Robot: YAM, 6 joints.
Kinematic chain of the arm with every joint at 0, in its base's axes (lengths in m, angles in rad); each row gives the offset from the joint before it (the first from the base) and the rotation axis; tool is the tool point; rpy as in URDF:
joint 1: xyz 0 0 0.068 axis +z
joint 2: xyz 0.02 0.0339 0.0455 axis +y
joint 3: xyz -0.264 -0.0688 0 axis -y
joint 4: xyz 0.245 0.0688 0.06 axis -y
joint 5: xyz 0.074 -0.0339 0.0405 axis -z
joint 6: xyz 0.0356 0 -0.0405 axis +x
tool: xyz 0 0 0 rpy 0 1.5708 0
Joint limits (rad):
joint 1: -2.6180..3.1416
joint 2: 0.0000..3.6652
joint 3: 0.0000..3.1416
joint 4: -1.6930..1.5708
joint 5: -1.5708..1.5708
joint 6: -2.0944..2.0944
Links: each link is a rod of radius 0.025 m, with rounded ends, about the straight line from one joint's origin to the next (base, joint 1, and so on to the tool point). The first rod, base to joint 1, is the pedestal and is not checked.
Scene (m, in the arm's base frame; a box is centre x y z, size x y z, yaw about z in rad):
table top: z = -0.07
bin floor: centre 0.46 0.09 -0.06 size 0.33 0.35 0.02 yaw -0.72
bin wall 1: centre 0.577 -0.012 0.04 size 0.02 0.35 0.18 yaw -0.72
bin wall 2: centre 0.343 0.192 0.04 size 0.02 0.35 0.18 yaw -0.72
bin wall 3: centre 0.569 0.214 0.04 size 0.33 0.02 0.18 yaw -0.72
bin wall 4: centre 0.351 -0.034 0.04 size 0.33 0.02 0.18 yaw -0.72
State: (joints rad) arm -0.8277 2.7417 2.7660 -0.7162 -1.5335 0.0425
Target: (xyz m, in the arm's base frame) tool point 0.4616 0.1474 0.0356
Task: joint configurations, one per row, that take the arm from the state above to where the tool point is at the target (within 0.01 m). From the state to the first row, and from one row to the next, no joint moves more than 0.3 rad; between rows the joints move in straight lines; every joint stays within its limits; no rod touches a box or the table.
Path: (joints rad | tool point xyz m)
1: -0.5619 2.6508 2.6288 -0.8175 -1.5411 0.0425 | 0.4837 -0.2625 0.2367
2: -0.2961 2.5598 2.4915 -0.9189 -1.5486 0.0425 | 0.5176 -0.1207 0.2393
3: -0.0303 2.4689 2.3543 -1.0202 -1.5562 0.0425 | 0.5091 0.0202 0.2420
4: 0.2356 2.3779 2.2171 -1.1216 -1.5638 0.0425 | 0.4616 0.1474 0.2449
5: 0.2356 2.5681 2.1587 -1.0981 -1.5496 0.0425 | 0.4731 0.1502 0.1397
6: 0.2356 2.7583 2.1003 -1.0746 -1.5354 0.0425 | 0.4616 0.1474 0.0356

